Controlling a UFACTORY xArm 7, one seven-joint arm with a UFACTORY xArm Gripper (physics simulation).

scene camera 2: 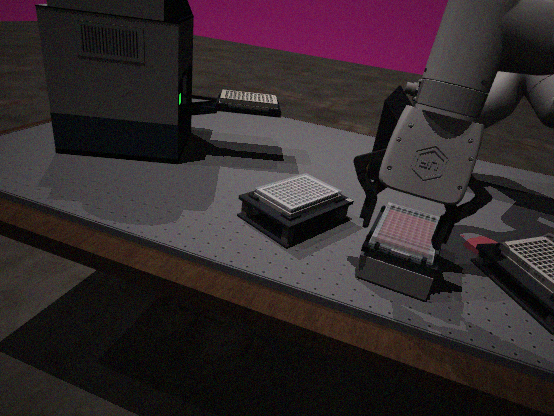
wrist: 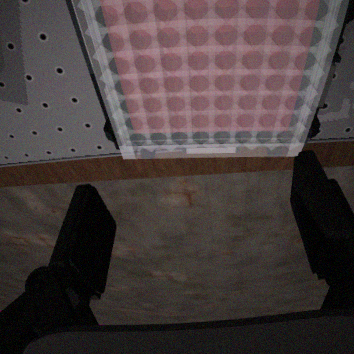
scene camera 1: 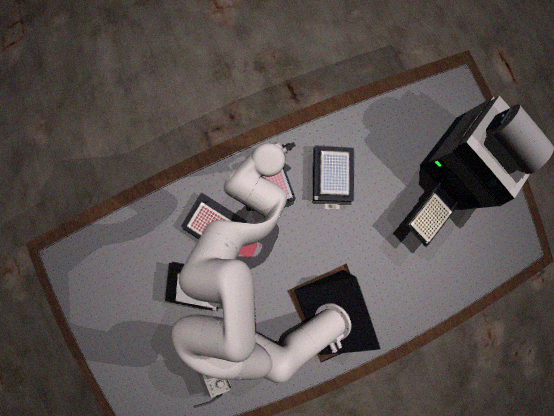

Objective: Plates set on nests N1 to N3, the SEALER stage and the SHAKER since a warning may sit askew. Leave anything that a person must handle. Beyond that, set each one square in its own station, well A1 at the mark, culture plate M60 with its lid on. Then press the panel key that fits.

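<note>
A pink plate under a clear lid (scene camera 1: 277,182) (scene camera 2: 407,230) (wrist: 200,65) rests on a nest (scene camera 2: 395,276). My gripper (scene camera 2: 403,233) (wrist: 194,191) is open around its sides, with nothing held; the arm hides most of this in scene camera 1. A pale blue-white plate (scene camera 1: 335,172) (scene camera 2: 298,192) sits on a dark nest (scene camera 1: 316,175) (scene camera 2: 287,234). A red-welled plate (scene camera 1: 206,217) (scene camera 2: 537,255) sits on another nest. A cream plate (scene camera 1: 431,218) (scene camera 2: 248,96) lies on the machine's extended stage. A white plate (scene camera 1: 197,298) on a black station (scene camera 1: 173,282) is partly hidden. I cannot tell which plates are exactly square.
The large machine (scene camera 1: 460,165) (scene camera 2: 115,85) shows a green light. A red object (scene camera 1: 248,250) (scene camera 2: 477,241) lies partly under the arm's outline. A small white box with a knob (scene camera 1: 217,386) stands near the arm's elbow. The table has a brown wooden edge (scene camera 1: 370,90) (scene camera 2: 200,265).
</note>
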